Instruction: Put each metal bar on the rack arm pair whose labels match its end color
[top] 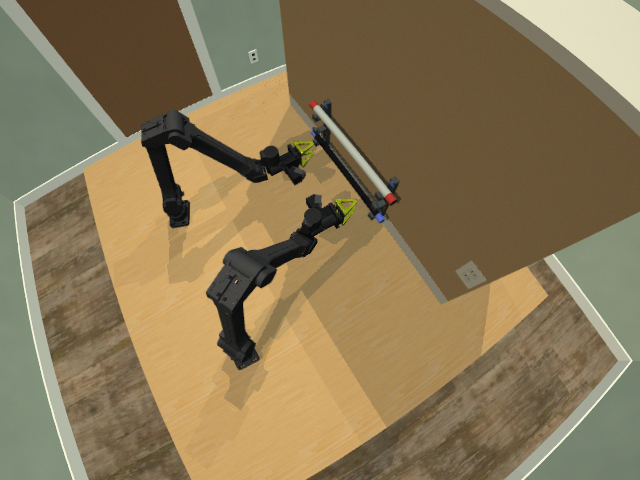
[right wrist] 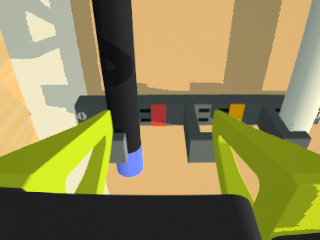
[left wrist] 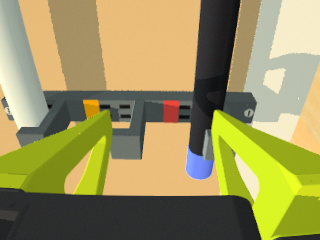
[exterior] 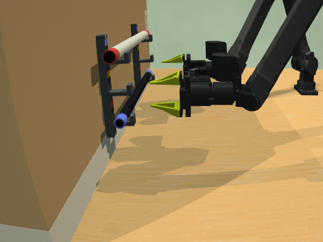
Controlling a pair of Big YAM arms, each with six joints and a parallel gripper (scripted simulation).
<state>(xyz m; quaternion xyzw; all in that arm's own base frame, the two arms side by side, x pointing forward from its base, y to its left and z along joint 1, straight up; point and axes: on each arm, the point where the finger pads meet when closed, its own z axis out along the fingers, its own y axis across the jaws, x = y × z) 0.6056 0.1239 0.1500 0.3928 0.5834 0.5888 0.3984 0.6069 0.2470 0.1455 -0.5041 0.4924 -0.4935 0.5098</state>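
The black bar lies 7 cm ahead of my left hand, 15 cm to the right of it and 4 cm below it. The rest, counted from my left hand: grey baseboard 12 cm ahead, 18 cm to the right, 12 cm below; brown wall 27 cm ahead, 18 cm to the right, 30 cm above.
The black bar lies 150 mm to the left of my right hand, 70 mm ahead of it and 30 mm below it. The rest, counted from my right hand: grey baseboard: 120 mm to the left, 110 mm below, 110 mm ahead; then brown wall: 300 mm above, 260 mm ahead, 130 mm to the left.
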